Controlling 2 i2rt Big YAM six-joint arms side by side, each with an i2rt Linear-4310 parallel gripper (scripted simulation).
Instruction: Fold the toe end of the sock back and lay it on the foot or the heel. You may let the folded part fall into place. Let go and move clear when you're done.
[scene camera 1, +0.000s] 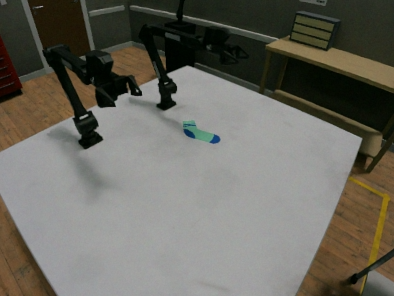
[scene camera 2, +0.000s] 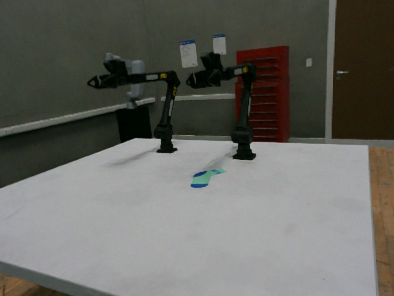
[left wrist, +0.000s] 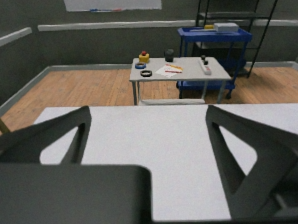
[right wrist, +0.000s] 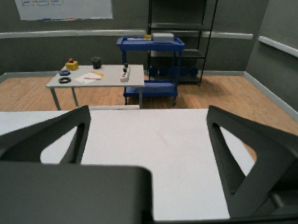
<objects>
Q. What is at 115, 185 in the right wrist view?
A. My right gripper.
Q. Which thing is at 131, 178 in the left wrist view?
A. My left gripper.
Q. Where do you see my right gripper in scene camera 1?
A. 129, 99
</objects>
